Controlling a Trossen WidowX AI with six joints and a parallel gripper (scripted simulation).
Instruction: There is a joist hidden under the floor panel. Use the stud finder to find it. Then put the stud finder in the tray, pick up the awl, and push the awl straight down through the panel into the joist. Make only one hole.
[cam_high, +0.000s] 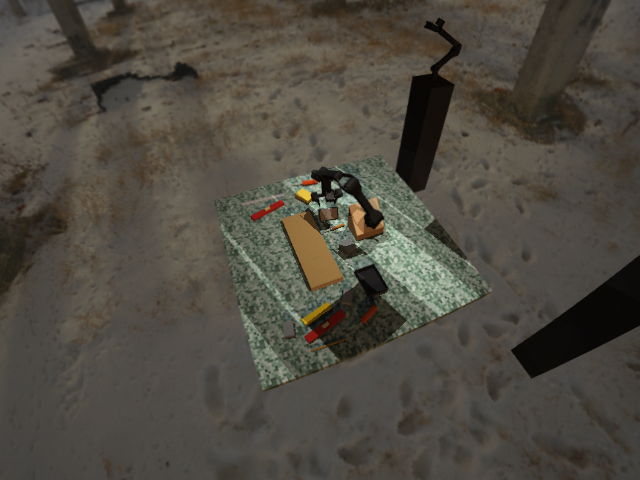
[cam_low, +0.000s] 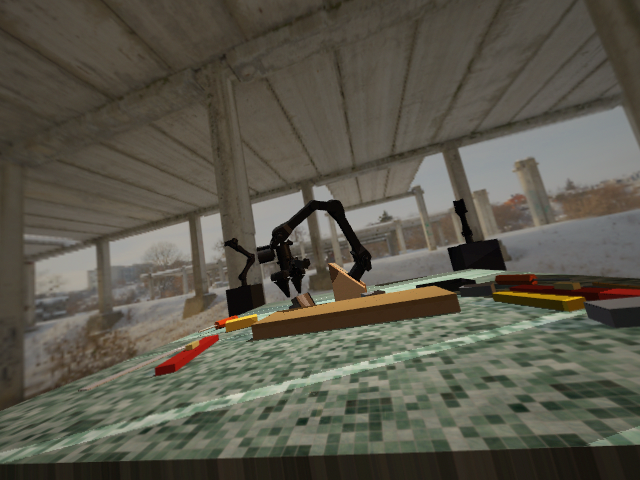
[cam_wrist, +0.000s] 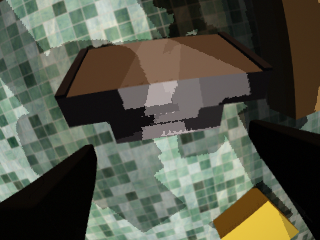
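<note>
Right now the stud finder is 50 mm below my gripper tip and 20 mm ahead of it. From my gripper tip the other things lie so: yellow block: 200 mm to the right, 70 mm ahead, 60 mm below; then orange-handled awl: 130 mm to the left, 70 mm below, 20 mm ahead; then black tray: 550 mm to the left, 60 mm below, 10 mm behind.
</note>
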